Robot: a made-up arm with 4 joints.
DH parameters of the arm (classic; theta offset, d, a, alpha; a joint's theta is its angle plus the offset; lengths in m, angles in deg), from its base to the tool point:
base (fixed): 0 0.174 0 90
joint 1: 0 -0.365 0.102 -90
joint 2: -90 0.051 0.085 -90
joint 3: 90 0.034 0.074 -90
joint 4: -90 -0.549 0.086 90
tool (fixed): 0 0.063 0 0
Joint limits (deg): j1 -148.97..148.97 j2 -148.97..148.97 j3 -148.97..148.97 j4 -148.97..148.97
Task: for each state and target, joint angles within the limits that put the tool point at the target. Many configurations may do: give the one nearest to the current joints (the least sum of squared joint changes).
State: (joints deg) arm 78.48 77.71 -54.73 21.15
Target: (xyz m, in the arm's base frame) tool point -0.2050 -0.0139 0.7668
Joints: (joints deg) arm 75.35 33.95 -37.31 20.21
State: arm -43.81 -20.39 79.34 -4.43
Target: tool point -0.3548 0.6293 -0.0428
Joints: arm -79.51 14.49 126.79 -7.33
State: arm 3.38 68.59 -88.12 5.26
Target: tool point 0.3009 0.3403 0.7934
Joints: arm 7.24 57.60 -75.20 6.12
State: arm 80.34 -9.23 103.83 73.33
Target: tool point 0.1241 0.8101 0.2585
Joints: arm 130.39 29.26 144.65 77.15
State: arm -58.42 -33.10 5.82 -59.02
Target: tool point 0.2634 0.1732 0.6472
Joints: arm -75.91 -70.42 -32.34 -64.45
